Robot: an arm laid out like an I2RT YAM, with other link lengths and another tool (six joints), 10 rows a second.
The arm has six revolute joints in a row. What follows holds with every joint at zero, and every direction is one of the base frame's. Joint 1 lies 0.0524 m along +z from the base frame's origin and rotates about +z. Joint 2 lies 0.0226 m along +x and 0.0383 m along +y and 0.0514 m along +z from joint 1 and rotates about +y. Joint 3 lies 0.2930 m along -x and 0.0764 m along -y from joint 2 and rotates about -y. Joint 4 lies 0.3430 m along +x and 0.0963 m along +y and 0.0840 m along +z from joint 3 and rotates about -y. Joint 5 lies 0.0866 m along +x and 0.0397 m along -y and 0.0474 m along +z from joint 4 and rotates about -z. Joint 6 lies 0.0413 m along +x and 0.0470 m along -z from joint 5 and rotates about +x. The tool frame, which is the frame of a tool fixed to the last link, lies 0.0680 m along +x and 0.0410 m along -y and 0.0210 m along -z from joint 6; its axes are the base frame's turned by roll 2.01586, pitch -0.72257 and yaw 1.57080 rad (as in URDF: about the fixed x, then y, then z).
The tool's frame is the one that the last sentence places.
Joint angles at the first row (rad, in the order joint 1, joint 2, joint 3, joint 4, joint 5, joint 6):
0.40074, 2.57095, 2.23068, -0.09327, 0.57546, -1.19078
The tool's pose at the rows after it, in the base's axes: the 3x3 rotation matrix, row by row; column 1 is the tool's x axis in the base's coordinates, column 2 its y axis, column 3 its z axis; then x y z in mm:
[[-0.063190 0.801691 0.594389], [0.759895 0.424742 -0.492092], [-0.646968 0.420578 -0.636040]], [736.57 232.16 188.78]
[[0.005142 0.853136 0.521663], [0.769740 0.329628 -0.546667], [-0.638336 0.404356 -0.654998]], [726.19 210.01 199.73]
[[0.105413 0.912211 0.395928], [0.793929 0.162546 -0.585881], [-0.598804 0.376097 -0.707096]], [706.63 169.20 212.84]
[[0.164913 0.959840 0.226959], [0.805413 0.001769 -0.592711], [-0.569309 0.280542 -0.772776]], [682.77 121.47 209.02]
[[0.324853 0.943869 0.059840], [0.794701 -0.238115 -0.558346], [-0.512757 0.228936 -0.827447]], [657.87 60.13 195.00]
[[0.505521 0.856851 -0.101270], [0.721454 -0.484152 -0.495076], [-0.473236 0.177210 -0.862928]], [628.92 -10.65 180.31]
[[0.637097 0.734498 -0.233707], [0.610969 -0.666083 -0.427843], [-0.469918 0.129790 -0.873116]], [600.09 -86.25 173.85]
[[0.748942 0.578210 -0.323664], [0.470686 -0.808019 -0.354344], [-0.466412 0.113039 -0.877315]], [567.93 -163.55 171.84]
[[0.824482 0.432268 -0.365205], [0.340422 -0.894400 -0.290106], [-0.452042 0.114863 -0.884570]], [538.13 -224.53 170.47]
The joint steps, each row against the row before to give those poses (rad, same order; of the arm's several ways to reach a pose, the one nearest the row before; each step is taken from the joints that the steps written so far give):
0.00000, -0.01718, -0.00003, -0.08926, 0.04883, 0.00077
-0.01298, -0.03240, 0.00003, -0.10224, 0.07323, 0.08354
-0.03279, -0.05342, 0.00000, -0.19723, 0.06524, 0.17891
-0.04960, -0.03739, -0.00001, -0.24948, 0.00610, 0.18578
-0.07667, -0.00916, -0.00004, -0.20139, -0.00038, 0.24720
-0.10339, 0.00038, -0.00266, -0.17548, -0.01411, 0.23307
-0.12397, 0.00038, -0.00037, -0.12629, -0.01602, 0.13963
-0.13696, -0.00038, 0.00001, -0.07821, -0.00763, 0.10338
-0.11558, 0.00000, 0.00000, -0.03471, -0.00687, 0.07209

